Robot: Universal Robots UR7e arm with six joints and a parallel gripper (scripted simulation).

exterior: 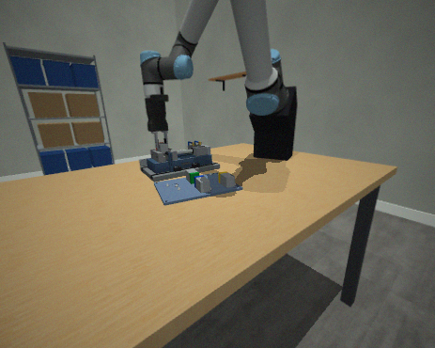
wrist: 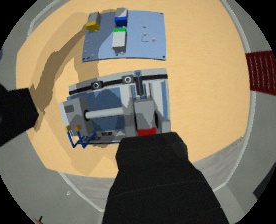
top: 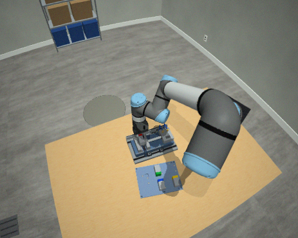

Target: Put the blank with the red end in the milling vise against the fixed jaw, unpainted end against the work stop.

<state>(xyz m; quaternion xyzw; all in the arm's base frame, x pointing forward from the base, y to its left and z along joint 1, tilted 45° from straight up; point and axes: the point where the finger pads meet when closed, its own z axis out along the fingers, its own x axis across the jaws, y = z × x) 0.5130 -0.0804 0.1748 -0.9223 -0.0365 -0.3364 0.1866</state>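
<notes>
Right now my hand is 2 cm above the red-ended blank. From my hand the other things lie so: green-ended blank (18 cm to the left, 10 cm below, 8 cm behind); milling vise (9 cm below, 7 cm behind, 1 cm to the right); plate (22 cm to the left, 12 cm below, 8 cm behind).
</notes>
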